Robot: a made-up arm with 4 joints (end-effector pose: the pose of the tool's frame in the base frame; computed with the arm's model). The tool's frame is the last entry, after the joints.
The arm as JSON. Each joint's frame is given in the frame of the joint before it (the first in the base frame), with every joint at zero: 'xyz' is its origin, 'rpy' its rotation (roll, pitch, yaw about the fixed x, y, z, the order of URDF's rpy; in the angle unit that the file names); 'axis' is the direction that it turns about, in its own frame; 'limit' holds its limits. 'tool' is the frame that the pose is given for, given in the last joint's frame.
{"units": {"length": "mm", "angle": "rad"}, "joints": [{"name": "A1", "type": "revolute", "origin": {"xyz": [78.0, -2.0, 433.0], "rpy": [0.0, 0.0, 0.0]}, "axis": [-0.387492, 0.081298, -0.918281], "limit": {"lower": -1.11, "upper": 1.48}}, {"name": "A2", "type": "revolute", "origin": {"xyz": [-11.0, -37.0, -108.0], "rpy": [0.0, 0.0, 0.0]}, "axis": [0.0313, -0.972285, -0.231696], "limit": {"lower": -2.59, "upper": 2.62}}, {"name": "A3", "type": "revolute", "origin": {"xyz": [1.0, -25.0, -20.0], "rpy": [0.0, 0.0, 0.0]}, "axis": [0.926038, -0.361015, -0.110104], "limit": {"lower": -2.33, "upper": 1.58}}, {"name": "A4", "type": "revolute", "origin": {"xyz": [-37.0, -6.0, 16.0], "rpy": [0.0, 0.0, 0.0]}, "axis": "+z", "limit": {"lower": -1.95, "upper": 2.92}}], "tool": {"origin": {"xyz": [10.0, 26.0, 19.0], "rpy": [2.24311, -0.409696, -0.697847]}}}
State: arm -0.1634 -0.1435 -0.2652 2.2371
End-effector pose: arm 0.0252 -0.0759 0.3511 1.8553 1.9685 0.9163
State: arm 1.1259 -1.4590 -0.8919 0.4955
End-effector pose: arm 0.0255 -0.0200 0.3752 1.4854 0.5799 -1.5419
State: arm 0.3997 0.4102 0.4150 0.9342
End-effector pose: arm -0.0101 -0.0405 0.3231 2.0373 -0.7222 1.0396
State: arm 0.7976 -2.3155 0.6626 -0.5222
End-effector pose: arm 0.0320 -0.0887 0.3487 0.3284 -0.3162 -2.2994
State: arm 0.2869 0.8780 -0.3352 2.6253
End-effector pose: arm -0.0118 -0.0577 0.3090 1.2213 1.2697 0.9812
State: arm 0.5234 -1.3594 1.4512 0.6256
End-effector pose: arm 0.0163 -0.0740 0.3907 2.3741 -1.6311 -1.1220
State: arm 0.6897 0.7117 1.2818 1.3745
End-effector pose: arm -0.0227 -0.0514 0.2843 1.5145 -0.6326 2.2153
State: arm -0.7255 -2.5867 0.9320 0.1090
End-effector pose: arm 0.1387 0.0001 0.3206 0.8851 0.7005 -1.3666
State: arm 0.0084 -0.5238 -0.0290 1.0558
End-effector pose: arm 0.0287 -0.0528 0.3643 2.3363 0.5825 0.1089
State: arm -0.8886 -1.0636 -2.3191 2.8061
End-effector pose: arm 0.0518 0.0036 0.3428 -1.3003 2.0336 -1.4322
